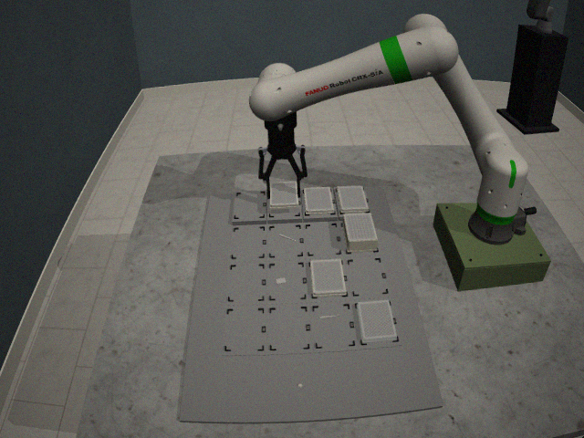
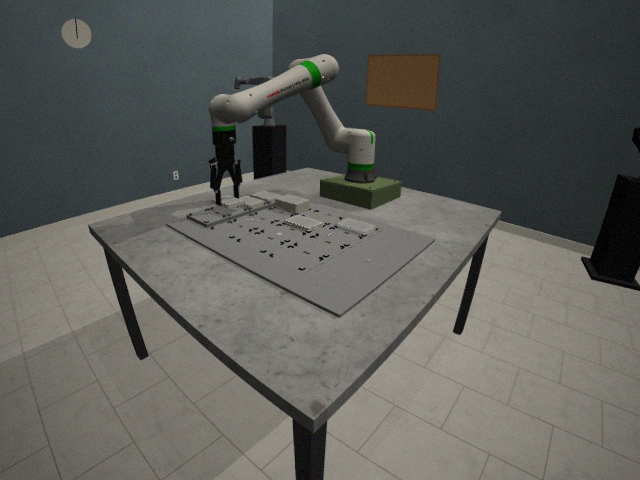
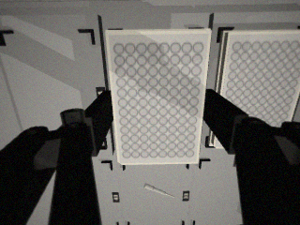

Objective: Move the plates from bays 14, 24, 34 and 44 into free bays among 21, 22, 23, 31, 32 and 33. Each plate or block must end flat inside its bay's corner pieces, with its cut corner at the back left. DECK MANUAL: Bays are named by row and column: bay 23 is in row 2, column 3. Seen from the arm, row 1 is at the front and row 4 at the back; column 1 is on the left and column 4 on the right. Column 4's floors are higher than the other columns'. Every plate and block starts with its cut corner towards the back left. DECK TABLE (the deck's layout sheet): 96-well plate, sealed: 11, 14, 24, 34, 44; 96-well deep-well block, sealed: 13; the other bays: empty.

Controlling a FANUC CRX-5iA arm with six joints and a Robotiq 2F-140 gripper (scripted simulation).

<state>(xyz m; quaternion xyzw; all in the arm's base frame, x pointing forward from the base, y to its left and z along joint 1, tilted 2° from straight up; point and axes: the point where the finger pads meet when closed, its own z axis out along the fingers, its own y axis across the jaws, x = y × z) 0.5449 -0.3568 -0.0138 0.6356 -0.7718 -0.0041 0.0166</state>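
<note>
The sealed deep-well block lies 18 cm behind my hand, 20 cm to the left of it and 5 cm below it. Also, from my hand: white pointed piece 1 cm behind, 47 cm to the left, 7 cm below.
</note>
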